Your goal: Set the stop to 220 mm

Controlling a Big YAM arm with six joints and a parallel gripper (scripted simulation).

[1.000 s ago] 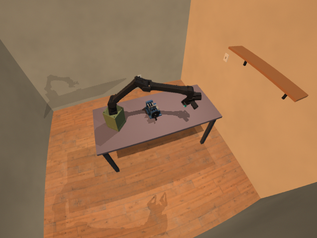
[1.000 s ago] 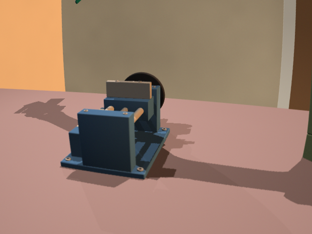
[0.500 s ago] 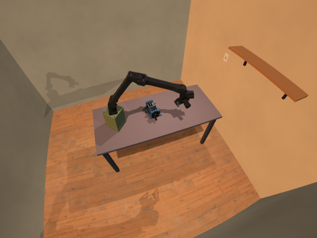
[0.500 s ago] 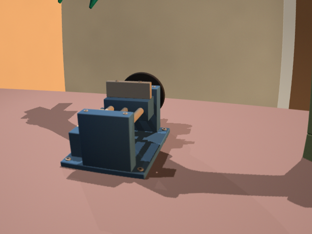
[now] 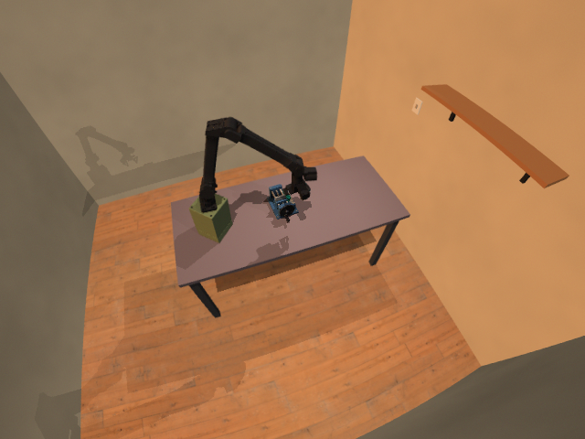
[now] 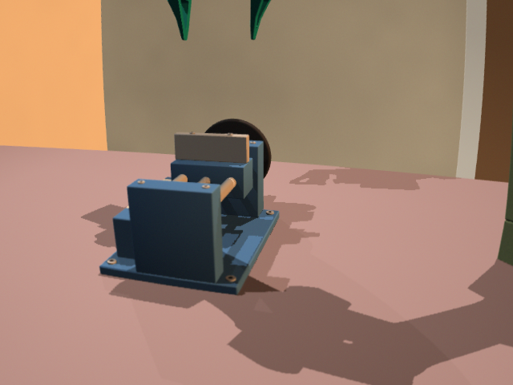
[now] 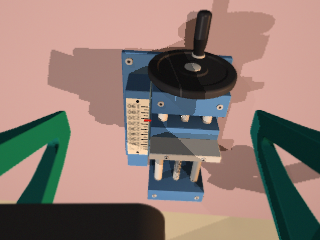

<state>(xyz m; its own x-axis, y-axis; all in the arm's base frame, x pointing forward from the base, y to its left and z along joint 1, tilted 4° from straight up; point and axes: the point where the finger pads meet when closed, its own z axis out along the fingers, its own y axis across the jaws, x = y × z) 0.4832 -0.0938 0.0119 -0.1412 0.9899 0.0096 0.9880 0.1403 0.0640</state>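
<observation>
Right now my hand is 50 mm past the black crank handle, 20 mm to the right of it and 190 mm above it. Also, from my hand: grey stop plate 40 mm behind, 140 mm to the left, 140 mm below.
</observation>
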